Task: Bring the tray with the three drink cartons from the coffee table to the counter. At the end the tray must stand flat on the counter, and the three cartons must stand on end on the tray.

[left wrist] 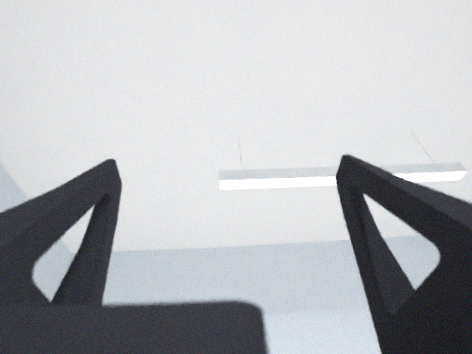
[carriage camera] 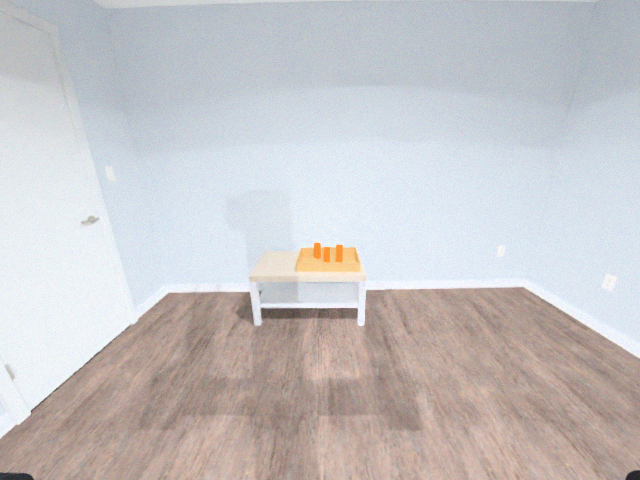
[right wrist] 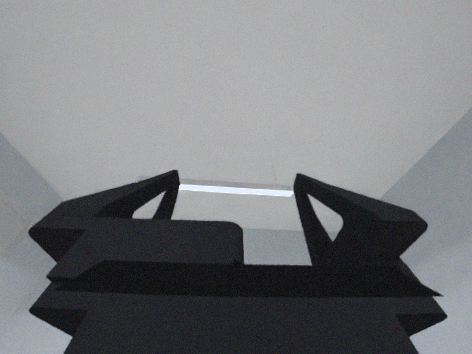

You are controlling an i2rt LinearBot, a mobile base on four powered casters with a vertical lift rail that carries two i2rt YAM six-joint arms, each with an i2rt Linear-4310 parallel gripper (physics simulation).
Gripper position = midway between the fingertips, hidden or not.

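There is a tan wooden tray (carriage camera: 306,262), along with a beige coffee table (carriage camera: 285,287) and a white door (carriage camera: 72,299). The tray is out of frame in the left wrist view, and in the right wrist view the tray is out of frame too. As for my own grippers, I see my left gripper (left wrist: 231,168) and my right gripper (right wrist: 237,178).
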